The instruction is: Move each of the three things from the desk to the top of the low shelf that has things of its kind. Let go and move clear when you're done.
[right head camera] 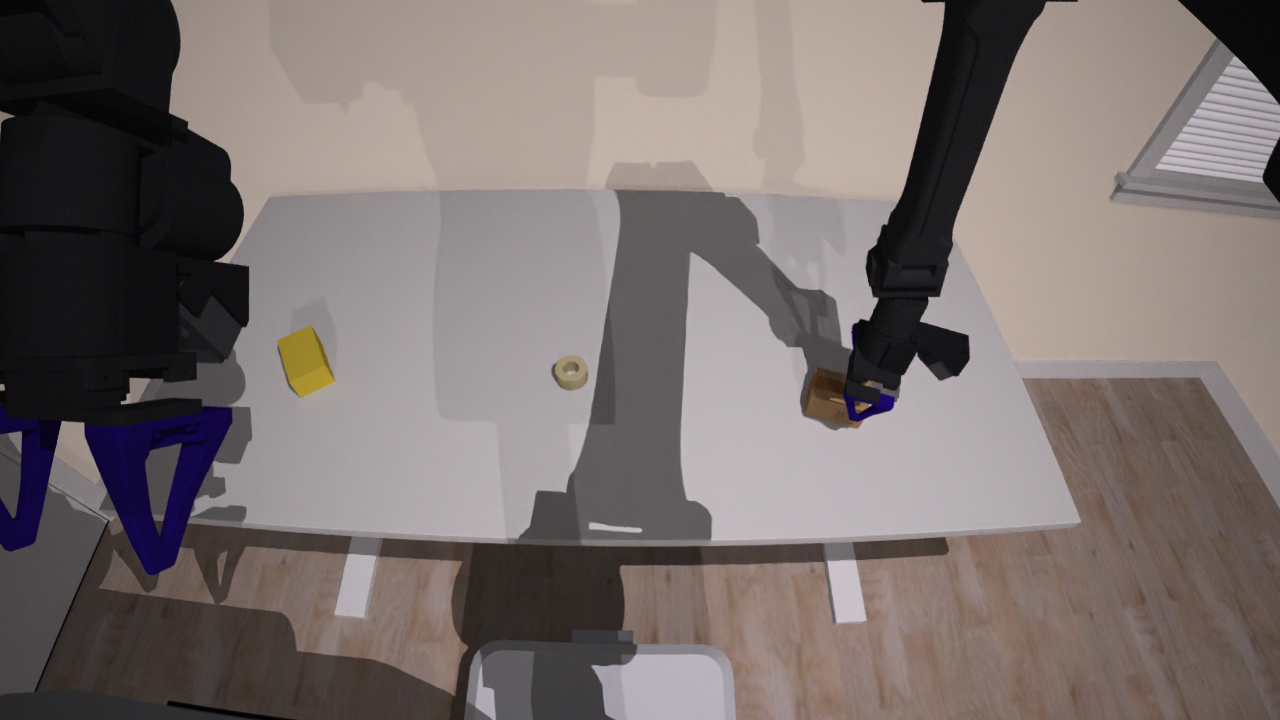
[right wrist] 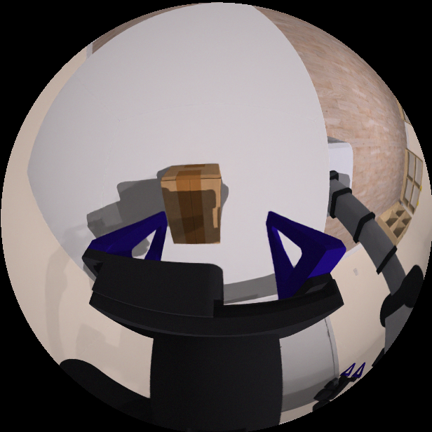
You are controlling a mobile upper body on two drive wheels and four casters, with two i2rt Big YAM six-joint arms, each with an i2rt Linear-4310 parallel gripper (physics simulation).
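Places are measured from the left arm's base along level axes (x ahead, y left, z up), in centimetres.
Pixels of known places: left gripper, fingertip midpoint: (right head camera: pixel 86 558); right gripper, fingertip midpoint: (right head camera: pixel 856 394).
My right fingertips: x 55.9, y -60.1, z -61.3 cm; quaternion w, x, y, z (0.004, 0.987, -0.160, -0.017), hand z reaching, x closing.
Note:
Ahead of a thing's pixels: the offset from my right fingertips to its top centre. "spot": to the spot under its first point. Level surfaces: height alone.
A brown taped cardboard box @(dz -2.7, dx +2.9, dy +0.8 cm) (right head camera: pixel 825 402) (right wrist: pixel 192 210) stands on the white desk @(dz -7.7 cm) (right head camera: pixel 805 483) (right wrist: pixel 225 75), at the right in the head view. My right gripper (right head camera: pixel 866 394) (right wrist: pixel 216 216) is open over the box; in the wrist view the box shows between the fingertips, nearer the finger at the left of the picture. It holds nothing. A yellow block @(dz -3.2, dx +8.0, dy +87.1 cm) (right head camera: pixel 306 361) lies at the desk's left. A small beige ring-shaped roll @(dz -5.2, dx +7.6, dy +42.4 cm) (right head camera: pixel 571 383) lies near the desk's middle. My left gripper (right head camera: pixel 88 557) (right wrist: pixel 354 371) is open and empty in front of the desk's left end.
Light wooden compartment shelving (right wrist: pixel 383 220) shows small at the right edge of the wrist view. A white rounded tray-like surface (right head camera: pixel 671 685) is at the bottom of the head view. A wall stands behind the desk, with a window @(spot: dz +17.2, dx +62.9, dy -104.4 cm) (right head camera: pixel 1221 134) at the right.

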